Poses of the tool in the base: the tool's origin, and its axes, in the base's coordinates. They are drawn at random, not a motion.
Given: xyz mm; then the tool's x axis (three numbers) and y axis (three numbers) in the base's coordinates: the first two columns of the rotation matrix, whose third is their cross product.
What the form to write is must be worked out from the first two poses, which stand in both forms.
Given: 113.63 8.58 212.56 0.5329 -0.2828 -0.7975 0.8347 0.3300 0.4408
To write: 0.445 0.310 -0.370 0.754 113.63 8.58 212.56
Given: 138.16 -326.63 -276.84 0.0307 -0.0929 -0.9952 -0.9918 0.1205 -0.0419
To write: -0.500 0.543 0.436 0.515 138.16 -326.63 -276.84
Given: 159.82 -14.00 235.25 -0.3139 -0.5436 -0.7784 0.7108 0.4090 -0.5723
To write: 0.069 0.605 -0.539 0.582 159.82 -14.00 235.25
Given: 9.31 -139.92 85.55 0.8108 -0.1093 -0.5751 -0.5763 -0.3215 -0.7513
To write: -0.784 0.219 0.216 0.540 9.31 -139.92 85.55
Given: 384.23 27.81 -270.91 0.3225 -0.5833 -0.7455 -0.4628 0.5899 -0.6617
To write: -0.451 0.580 -0.045 0.677 384.23 27.81 -270.91
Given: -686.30 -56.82 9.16 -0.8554 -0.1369 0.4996 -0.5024 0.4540 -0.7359
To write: 0.192 -0.832 0.486 0.188 -686.30 -56.82 9.16
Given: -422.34 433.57 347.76 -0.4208 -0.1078 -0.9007 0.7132 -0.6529 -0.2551
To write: 0.469 0.323 -0.779 0.264 -422.34 433.57 347.76
